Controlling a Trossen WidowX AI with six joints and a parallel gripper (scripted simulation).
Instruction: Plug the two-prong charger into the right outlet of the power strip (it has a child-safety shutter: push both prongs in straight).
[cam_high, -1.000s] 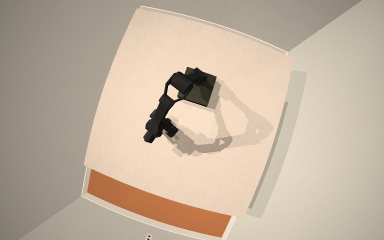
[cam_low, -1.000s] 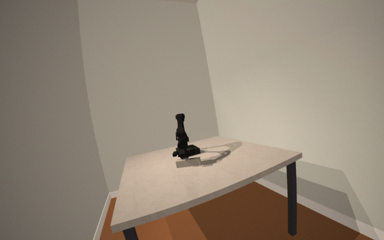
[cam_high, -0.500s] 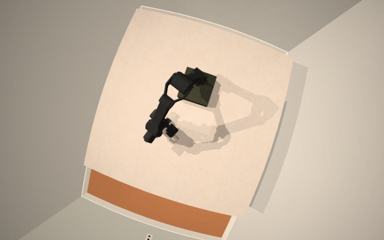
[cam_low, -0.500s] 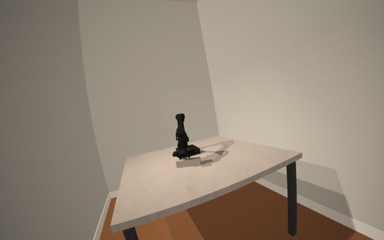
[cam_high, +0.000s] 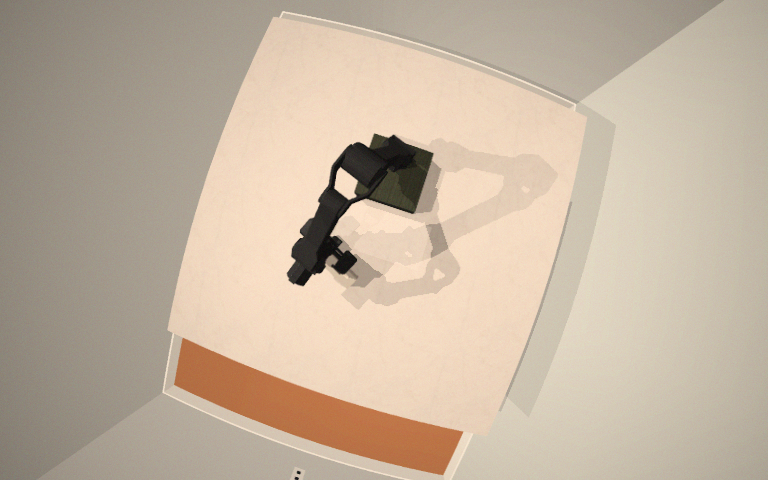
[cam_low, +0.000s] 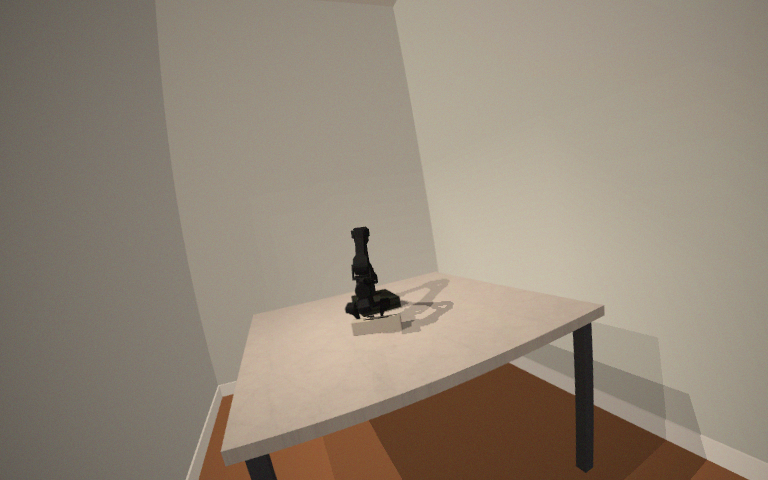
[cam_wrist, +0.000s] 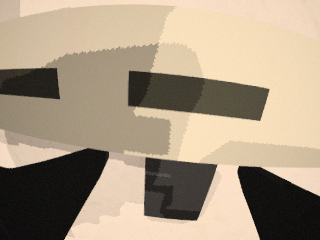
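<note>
Right now the two-prong charger is 20 mm ahead of my gripper tip, 10 mm to the right of it and 10 mm above it.
</note>
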